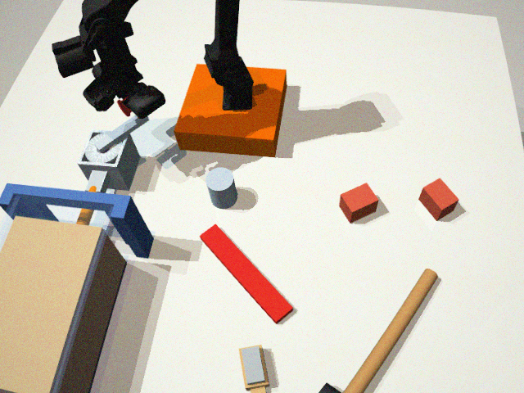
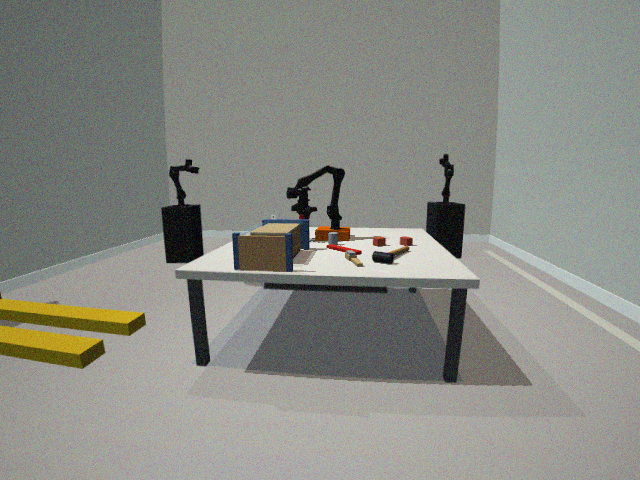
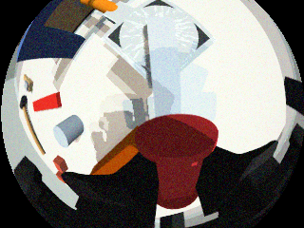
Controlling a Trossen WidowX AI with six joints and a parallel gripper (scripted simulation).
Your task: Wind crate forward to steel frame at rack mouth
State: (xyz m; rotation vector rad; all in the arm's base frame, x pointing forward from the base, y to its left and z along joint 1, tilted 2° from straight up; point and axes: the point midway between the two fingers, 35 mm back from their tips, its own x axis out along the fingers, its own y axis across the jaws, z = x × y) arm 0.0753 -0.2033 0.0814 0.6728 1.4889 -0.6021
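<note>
Now: gripper tip 30 mm to the left of the winch handle, 20 mm short of it and 10 mm above it. Round my gripper tip: red knob 20 mm above; then flat red bar 310 mm ahead, 220 mm to the left, 110 mm below; then grey winch 80 mm to the right, 80 mm below, 50 mm ahead.
</note>
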